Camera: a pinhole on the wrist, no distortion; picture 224 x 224 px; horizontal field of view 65.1 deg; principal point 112.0 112.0 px. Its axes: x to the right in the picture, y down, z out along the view. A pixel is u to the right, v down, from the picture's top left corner.
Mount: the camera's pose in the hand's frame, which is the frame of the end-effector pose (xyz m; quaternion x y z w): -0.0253 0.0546 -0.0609 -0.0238 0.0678 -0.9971 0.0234
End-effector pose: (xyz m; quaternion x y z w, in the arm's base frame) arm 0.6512 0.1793 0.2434 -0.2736 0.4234 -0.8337 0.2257
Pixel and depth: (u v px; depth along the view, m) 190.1 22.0 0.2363
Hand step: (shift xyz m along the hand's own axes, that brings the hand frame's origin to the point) -0.1235 0.1376 0.1941
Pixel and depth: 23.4 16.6 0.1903
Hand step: 0.0757 0.1363 0.1373
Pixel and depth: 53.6 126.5 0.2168
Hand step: 0.0585 0.0114 0.1480
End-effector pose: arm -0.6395 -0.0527 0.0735 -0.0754 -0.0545 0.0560 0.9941
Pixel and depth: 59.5 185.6 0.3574
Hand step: 0.1060 -0.1364 0.2676
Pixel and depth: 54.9 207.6 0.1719
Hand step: 0.0433 -0.0584 0.0940
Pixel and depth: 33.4 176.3 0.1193
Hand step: 0.0360 -0.0020 0.0488
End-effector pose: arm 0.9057 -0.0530 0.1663 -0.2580 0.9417 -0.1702 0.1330
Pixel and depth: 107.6 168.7 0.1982
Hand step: -0.0075 -0.0351 0.1263
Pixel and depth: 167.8 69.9 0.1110
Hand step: -0.0561 0.0643 0.0541
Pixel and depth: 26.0 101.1 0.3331
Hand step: 0.1536 0.0386 0.2643
